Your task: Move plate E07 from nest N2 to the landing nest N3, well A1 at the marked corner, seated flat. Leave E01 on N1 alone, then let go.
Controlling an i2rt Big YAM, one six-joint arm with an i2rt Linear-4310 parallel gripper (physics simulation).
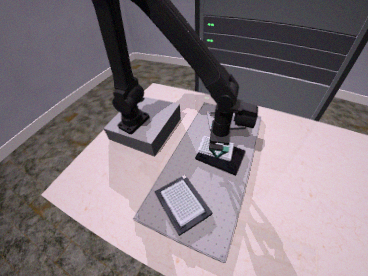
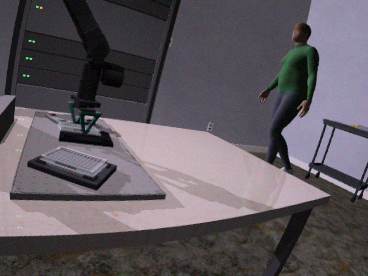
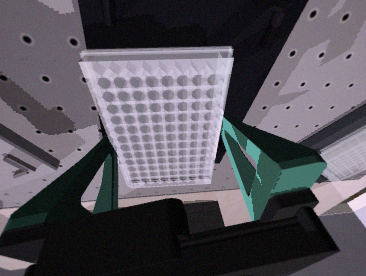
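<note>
My gripper [image 1: 219, 149] [image 2: 82, 128] [image 3: 165, 128] is shut on a clear 96-well plate [image 1: 206, 144] [image 3: 161, 120], one green finger on each long side. The plate looks about level, over the middle black nest [image 1: 236, 167] [image 2: 102, 140] [image 3: 185, 22] and offset toward its back; the size of any gap below is unclear. Another well plate [image 1: 182, 201] [image 2: 75, 158] [image 3: 350, 152] sits in the near dark nest [image 1: 204, 216] [image 2: 95, 183], which has a white corner mark [image 1: 184, 177]. A grey nest partly shows behind the arm. Labels and well A1 are unreadable.
The nests stand on a perforated grey board [image 1: 172, 162] [image 2: 130, 189] on the table [image 1: 300, 185] [image 2: 200, 180]. The arm's base stands on a grey block [image 1: 167, 127]. A dark rack [image 1: 280, 50] stands behind the table. A person [image 2: 297, 75] and a cart [image 2: 332, 171] are beyond it.
</note>
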